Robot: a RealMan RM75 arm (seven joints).
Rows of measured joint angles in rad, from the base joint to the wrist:
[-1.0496, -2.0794, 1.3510, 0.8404, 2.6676, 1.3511, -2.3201]
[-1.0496, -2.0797, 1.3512, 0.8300, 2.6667, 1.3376, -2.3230]
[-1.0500, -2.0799, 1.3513, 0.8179, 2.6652, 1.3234, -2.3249]
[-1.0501, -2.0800, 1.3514, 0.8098, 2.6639, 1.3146, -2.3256]
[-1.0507, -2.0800, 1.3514, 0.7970, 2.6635, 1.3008, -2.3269]
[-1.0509, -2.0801, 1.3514, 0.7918, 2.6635, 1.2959, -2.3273]
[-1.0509, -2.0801, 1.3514, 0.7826, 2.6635, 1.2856, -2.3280]
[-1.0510, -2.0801, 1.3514, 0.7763, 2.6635, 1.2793, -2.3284]
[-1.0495, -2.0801, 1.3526, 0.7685, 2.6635, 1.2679, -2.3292]
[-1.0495, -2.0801, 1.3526, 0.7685, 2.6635, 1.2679, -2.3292]
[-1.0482, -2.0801, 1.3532, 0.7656, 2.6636, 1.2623, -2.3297]
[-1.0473, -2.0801, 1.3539, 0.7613, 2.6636, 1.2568, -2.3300]
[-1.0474, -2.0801, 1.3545, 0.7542, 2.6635, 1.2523, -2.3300]
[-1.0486, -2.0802, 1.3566, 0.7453, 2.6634, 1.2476, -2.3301]
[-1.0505, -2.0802, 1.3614, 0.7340, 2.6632, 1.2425, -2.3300]
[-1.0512, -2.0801, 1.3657, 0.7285, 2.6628, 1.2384, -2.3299]
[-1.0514, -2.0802, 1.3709, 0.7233, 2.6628, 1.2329, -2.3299]
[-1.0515, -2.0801, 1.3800, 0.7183, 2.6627, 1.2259, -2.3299]
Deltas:
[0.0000, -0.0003, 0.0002, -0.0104, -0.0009, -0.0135, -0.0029]
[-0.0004, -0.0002, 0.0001, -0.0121, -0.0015, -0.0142, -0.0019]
[-0.0001, -0.0001, 0.0001, -0.0081, -0.0013, -0.0088, -0.0007]
[-0.0006, 0.0000, 0.0000, -0.0128, -0.0004, -0.0138, -0.0013]
[-0.0002, -0.0001, 0.0000, -0.0052, 0.0000, -0.0049, -0.0004]
[0.0000, 0.0000, 0.0000, -0.0092, 0.0000, -0.0103, -0.0007]
[-0.0001, 0.0000, 0.0000, -0.0063, 0.0000, -0.0063, -0.0004]
[0.0015, 0.0000, 0.0012, -0.0078, 0.0000, -0.0114, -0.0008]
[0.0000, 0.0000, 0.0000, 0.0000, 0.0000, 0.0000, 0.0000]
[0.0013, 0.0000, 0.0006, -0.0029, 0.0001, -0.0056, -0.0005]
[0.0009, 0.0000, 0.0007, -0.0043, 0.0000, -0.0055, -0.0003]
[-0.0001, 0.0000, 0.0006, -0.0071, -0.0001, -0.0045, 0.0000]
[-0.0012, -0.0001, 0.0021, -0.0089, -0.0001, -0.0047, -0.0001]
[-0.0019, 0.0000, 0.0048, -0.0113, -0.0002, -0.0051, 0.0001]
[-0.0007, 0.0001, 0.0043, -0.0055, -0.0004, -0.0041, 0.0001]
[-0.0002, -0.0001, 0.0052, -0.0052, 0.0000, -0.0055, 0.0000]
[-0.0001, 0.0001, 0.0091, -0.0050, -0.0001, -0.0070, 0.0000]

